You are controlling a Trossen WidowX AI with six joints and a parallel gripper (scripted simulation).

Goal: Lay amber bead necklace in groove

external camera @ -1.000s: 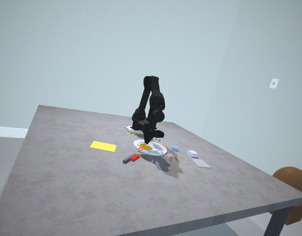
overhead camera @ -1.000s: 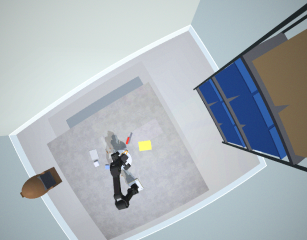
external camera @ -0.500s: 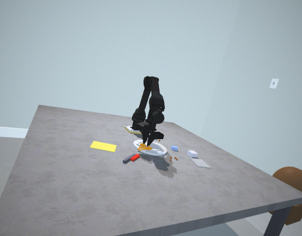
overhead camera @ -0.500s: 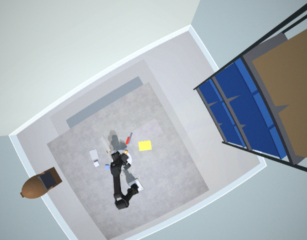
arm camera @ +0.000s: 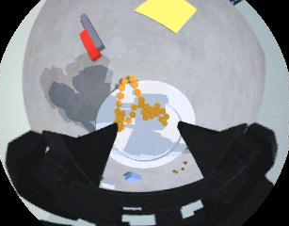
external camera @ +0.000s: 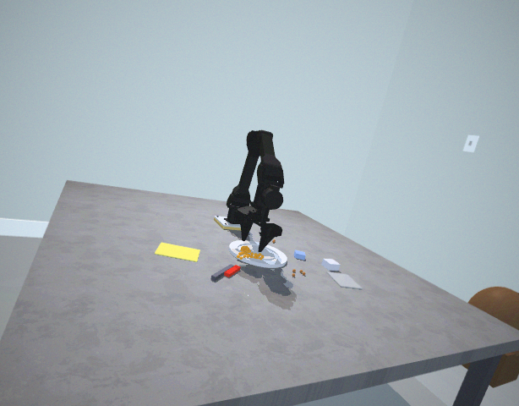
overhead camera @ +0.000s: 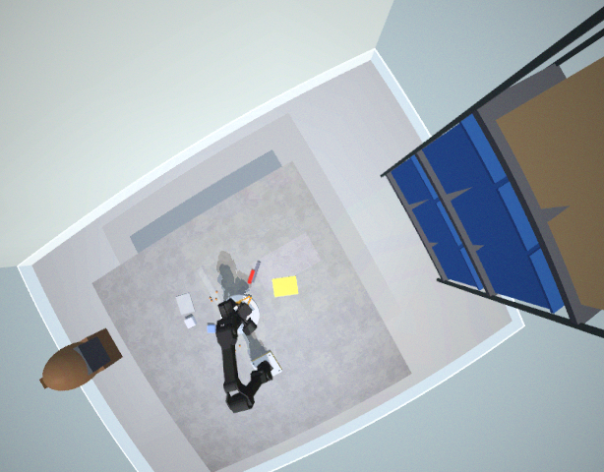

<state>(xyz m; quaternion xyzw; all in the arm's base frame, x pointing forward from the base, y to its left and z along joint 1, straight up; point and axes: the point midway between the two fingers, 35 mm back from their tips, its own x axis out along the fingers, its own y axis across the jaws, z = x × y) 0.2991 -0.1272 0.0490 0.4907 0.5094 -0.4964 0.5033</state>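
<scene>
My gripper tip is now 4 cm to the right of the round white bead board and 2 cm above it. Also, from my gripper tip: yellow sheet (4 cm behind, 23 cm to the right, 3 cm below); blue block (3 cm ahead, 21 cm to the left, 2 cm below); grey tool (10 cm ahead, 15 cm to the right, 3 cm below).
</scene>
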